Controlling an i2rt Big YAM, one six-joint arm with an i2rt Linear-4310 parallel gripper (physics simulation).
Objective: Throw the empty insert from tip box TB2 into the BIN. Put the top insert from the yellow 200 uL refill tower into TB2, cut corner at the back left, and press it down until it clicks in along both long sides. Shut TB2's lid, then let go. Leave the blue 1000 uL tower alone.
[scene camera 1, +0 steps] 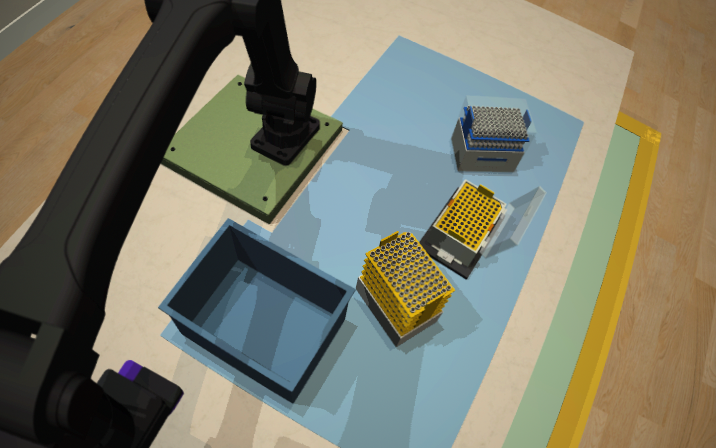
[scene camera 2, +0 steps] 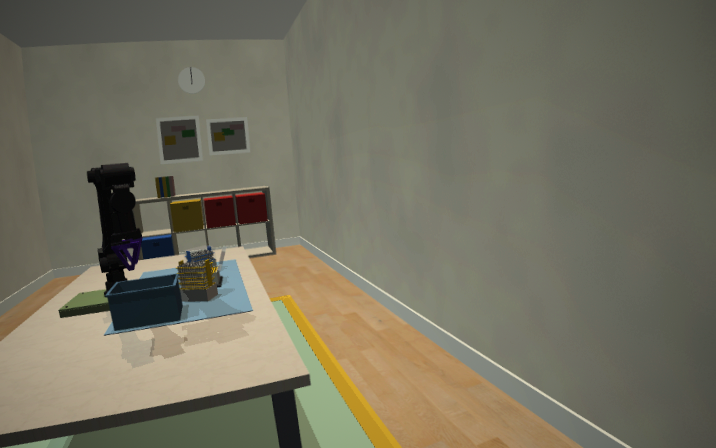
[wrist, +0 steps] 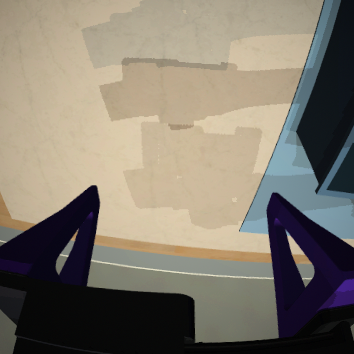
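My gripper (scene camera 2: 129, 264) (wrist: 184, 197) is open and empty, high above the near table end, beside the bin; its fingertips are hidden in scene camera 1. TB2 (scene camera 1: 442, 244) stands on a dark base, its clear lid (scene camera 1: 529, 213) open to the right. A yellow insert (scene camera 1: 468, 215) with open holes and no tips sits in it. The yellow refill tower (scene camera 1: 409, 272) (scene camera 2: 195, 277), a stack of inserts full of tips, stands between TB2 and the bin. The blue tower (scene camera 1: 498, 122) (scene camera 2: 200, 256) stands behind TB2. The BIN (scene camera 1: 232, 362) (scene camera 2: 147, 307) (wrist: 325, 100) holds nothing visible.
The arm base stands on a green plate (scene camera 1: 211, 153) (scene camera 2: 84, 302) left of the blue mat (scene camera 1: 406, 68) (scene camera 2: 240, 303) (wrist: 257, 215). The bin's high walls lie between the gripper and the yellow tower. A shelf unit (scene camera 2: 270, 211) stands beyond the table's far end.
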